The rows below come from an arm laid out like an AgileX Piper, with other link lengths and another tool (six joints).
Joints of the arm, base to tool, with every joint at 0 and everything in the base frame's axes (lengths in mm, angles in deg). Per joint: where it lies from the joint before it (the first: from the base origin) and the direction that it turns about. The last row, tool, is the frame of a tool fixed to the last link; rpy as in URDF.
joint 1: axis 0 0 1 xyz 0 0 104.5
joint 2: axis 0 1 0 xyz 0 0 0
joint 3: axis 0 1 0 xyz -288.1 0 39.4
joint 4: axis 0.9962 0 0.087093 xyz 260.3 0 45.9
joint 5: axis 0 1 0 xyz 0 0 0
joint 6: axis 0.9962 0 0.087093 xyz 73.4 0 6.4
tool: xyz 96.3 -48 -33.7 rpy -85.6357 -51.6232 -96.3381
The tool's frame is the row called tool.
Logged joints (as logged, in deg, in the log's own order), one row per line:
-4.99 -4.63 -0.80 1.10 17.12 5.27
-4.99 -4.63 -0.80 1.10 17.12 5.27
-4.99 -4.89 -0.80 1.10 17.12 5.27
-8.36 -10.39 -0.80 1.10 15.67 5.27
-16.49 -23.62 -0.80 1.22 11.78 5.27
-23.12 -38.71 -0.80 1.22 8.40 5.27
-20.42 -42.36 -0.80 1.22 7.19 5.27
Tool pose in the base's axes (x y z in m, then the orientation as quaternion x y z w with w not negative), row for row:
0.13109 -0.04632 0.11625 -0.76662 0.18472 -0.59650 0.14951
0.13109 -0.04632 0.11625 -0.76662 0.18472 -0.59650 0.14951
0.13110 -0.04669 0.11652 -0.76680 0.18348 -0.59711 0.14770
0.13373 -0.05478 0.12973 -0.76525 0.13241 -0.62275 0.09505
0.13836 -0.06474 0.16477 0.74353 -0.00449 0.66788 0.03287
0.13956 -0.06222 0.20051 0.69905 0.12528 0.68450 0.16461
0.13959 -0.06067 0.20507 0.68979 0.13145 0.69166 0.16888
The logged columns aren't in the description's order. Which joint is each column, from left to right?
Columns, left to right: joint 6, joint 4, joint 2, joint 3, joint 5, joint 1.
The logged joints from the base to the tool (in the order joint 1, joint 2, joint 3, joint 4, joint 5, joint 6), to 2 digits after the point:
5.27 -0.80 1.10 -4.63 17.12 -4.99
5.27 -0.80 1.10 -4.63 17.12 -4.99
5.27 -0.80 1.10 -4.89 17.12 -4.99
5.27 -0.80 1.10 -10.39 15.67 -8.36
5.27 -0.80 1.22 -23.62 11.78 -16.49
5.27 -0.80 1.22 -38.71 8.40 -23.12
5.27 -0.80 1.22 -42.36 7.19 -20.42

